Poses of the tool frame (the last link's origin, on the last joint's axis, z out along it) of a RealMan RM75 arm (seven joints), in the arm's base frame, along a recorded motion.
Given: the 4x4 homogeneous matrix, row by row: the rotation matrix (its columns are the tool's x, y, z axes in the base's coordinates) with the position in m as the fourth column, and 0 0 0 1 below. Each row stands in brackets.
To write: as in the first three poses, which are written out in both.
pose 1, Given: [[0.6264, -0.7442, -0.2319, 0.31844], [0.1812, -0.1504, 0.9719, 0.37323], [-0.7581, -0.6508, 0.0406, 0.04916], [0, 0, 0, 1]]
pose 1, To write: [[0.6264, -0.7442, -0.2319, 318.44], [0.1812, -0.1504, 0.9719, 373.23], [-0.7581, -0.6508, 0.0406, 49.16], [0, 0, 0, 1]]
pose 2, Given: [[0.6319, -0.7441, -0.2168, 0.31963], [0.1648, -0.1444, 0.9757, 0.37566], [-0.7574, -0.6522, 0.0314, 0.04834], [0, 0, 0, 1]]
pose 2, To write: [[0.6319, -0.7441, -0.2168, 319.63], [0.1648, -0.1444, 0.9757, 375.66], [-0.7574, -0.6522, 0.0314, 48.34], [0, 0, 0, 1]]
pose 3, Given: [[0.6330, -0.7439, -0.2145, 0.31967], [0.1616, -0.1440, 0.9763, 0.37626], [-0.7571, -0.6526, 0.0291, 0.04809], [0, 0, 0, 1]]
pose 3, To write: [[0.6330, -0.7439, -0.2145, 319.67], [0.1616, -0.1440, 0.9763, 376.26], [-0.7571, -0.6526, 0.0291, 48.09], [0, 0, 0, 1]]
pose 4, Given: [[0.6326, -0.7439, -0.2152, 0.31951], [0.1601, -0.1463, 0.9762, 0.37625], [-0.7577, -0.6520, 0.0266, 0.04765], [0, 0, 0, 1]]
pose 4, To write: [[0.6326, -0.7439, -0.2152, 319.51], [0.1601, -0.1463, 0.9762, 376.25], [-0.7577, -0.6520, 0.0266, 47.65], [0, 0, 0, 1]]
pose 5, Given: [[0.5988, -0.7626, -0.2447, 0.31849], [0.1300, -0.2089, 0.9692, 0.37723], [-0.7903, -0.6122, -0.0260, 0.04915], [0, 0, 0, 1]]
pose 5, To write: [[0.5988, -0.7626, -0.2447, 318.49], [0.1300, -0.2089, 0.9692, 377.23], [-0.7903, -0.6122, -0.0260, 49.15], [0, 0, 0, 1]]
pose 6, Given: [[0.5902, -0.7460, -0.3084, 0.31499], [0.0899, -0.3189, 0.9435, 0.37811], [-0.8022, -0.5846, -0.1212, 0.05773], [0, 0, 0, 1]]
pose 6, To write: [[0.5902, -0.7460, -0.3084, 314.99], [0.0899, -0.3189, 0.9435, 378.11], [-0.8022, -0.5846, -0.1212, 57.73], [0, 0, 0, 1]]
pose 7, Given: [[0.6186, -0.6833, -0.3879, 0.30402], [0.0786, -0.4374, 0.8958, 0.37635], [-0.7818, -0.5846, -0.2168, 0.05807], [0, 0, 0, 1]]
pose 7, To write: [[0.6186, -0.6833, -0.3879, 304.02], [0.0786, -0.4374, 0.8958, 376.35], [-0.7818, -0.5846, -0.2168, 58.07], [0, 0, 0, 1]]
